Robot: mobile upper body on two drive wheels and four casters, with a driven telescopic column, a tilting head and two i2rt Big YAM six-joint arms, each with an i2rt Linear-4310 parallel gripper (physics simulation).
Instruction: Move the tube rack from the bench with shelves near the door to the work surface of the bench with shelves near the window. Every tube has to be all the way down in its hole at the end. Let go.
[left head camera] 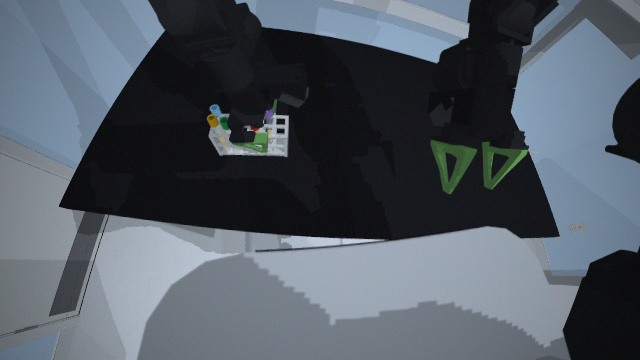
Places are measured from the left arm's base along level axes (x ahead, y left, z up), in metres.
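Where they show: left gripper, between the fingertips: (pixel 268 133); right gripper, between the fingertips: (pixel 468 190).
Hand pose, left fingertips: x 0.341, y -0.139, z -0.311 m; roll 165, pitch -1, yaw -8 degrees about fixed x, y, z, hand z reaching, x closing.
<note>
After its pixels a point has its place.
The white tube rack (pixel 254 154) @[x 0.322, y -0.101, z -0.371 m] stands upright on the black bench top (pixel 345 215) @[x 0.167, y -0.309, z -0.380 m], left of the middle in the head view. Light blue (pixel 215 110) @[x 0.363, y -0.035, z -0.261 m], yellow (pixel 212 120) @[x 0.337, y -0.033, z -0.261 m], green (pixel 224 122) @[x 0.332, y -0.057, z -0.262 m], purple (pixel 269 114) @[x 0.357, y -0.143, z -0.268 m] and red (pixel 255 128) @[x 0.327, y -0.116, z -0.275 m] tube caps show above it. The arm hides part of the rack and perhaps a tube. How deep each tube sits cannot be told. My left gripper (pixel 267 125) @[x 0.341, y -0.139, z -0.311 m] is open over the rack, one green finger on its near side and some green of the other behind it. My right gripper (pixel 471 191) @[x 0.152, y -0.456, z -0.173 m] is open and empty, above the bench's right part.
A pale rail (pixel 410 17) @[x 0.808, y -0.605, z -0.220 m] runs along the wall behind the bench. A large light grey surface (pixel 400 280) fills the bottom foreground. Dark shapes (pixel 607 300) stand at the right edge. The bench's near edge runs across the picture below the rack.
</note>
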